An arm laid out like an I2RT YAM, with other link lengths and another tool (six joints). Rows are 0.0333 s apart.
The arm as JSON. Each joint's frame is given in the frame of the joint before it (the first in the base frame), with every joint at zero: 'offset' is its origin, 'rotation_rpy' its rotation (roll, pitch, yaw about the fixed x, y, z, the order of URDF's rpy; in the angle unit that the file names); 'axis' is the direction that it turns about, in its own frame. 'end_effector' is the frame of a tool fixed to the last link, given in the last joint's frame.
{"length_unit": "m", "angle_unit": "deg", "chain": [
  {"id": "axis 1", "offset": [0.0, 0.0, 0.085], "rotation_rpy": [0.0, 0.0, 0.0], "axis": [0.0, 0.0, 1.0]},
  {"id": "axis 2", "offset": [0.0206, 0.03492, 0.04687], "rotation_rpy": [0.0, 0.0, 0.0], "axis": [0.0, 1.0, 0.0]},
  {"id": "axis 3", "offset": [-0.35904, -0.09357, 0.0], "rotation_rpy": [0.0, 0.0, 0.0], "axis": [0.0, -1.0, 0.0]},
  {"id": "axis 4", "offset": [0.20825, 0.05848, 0.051], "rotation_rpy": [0.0, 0.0, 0.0], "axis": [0.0, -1.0, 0.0]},
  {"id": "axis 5", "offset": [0.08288, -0.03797, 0.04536], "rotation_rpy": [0.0, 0.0, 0.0], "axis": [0.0, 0.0, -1.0]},
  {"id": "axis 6", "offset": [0.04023, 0.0, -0.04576], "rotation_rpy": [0.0, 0.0, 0.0], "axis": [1.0, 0.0, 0.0]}
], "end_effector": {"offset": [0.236, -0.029, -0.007], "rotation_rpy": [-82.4, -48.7, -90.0]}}
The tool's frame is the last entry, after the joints.
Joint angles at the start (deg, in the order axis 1, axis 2, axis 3, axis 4, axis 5, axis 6):
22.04 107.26 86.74 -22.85 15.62 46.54
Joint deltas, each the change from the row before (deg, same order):
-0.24 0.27 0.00 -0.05 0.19 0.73
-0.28 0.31 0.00 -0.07 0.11 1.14
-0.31 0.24 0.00 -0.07 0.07 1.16
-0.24 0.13 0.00 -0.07 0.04 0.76
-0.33 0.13 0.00 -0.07 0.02 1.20
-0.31 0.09 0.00 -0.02 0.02 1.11
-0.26 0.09 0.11 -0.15 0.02 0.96
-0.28 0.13 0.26 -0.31 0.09 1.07
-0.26 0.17 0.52 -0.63 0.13 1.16
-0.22 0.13 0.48 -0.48 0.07 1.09
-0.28 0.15 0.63 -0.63 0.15 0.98
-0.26 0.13 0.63 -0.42 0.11 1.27
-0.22 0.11 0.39 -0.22 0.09 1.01
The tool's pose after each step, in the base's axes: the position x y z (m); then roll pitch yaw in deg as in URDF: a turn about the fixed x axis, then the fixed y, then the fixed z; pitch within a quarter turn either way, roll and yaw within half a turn. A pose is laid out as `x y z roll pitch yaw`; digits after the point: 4 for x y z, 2 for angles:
0.5789 0.0943 0.1908 -125.18 -11.90 -78.78
0.5791 0.0914 0.1873 -125.39 -11.21 -79.86
0.5793 0.0884 0.1845 -125.54 -10.47 -80.97
0.5793 0.0860 0.1828 -125.64 -9.99 -81.73
0.5794 0.0830 0.1810 -125.69 -9.18 -82.88
0.5796 0.0802 0.1798 -125.68 -8.41 -83.96
0.5797 0.0778 0.1790 -125.71 -7.76 -84.88
0.5799 0.0750 0.1784 -125.77 -7.09 -85.94
0.5800 0.0723 0.1781 -125.92 -6.41 -87.07
0.5804 0.0703 0.1785 -125.95 -5.71 -88.08
0.5810 0.0673 0.1793 -126.00 -5.14 -89.13
0.5824 0.0652 0.1811 -125.82 -4.27 -90.36
0.5835 0.0633 0.1820 -125.70 -3.58 -91.34

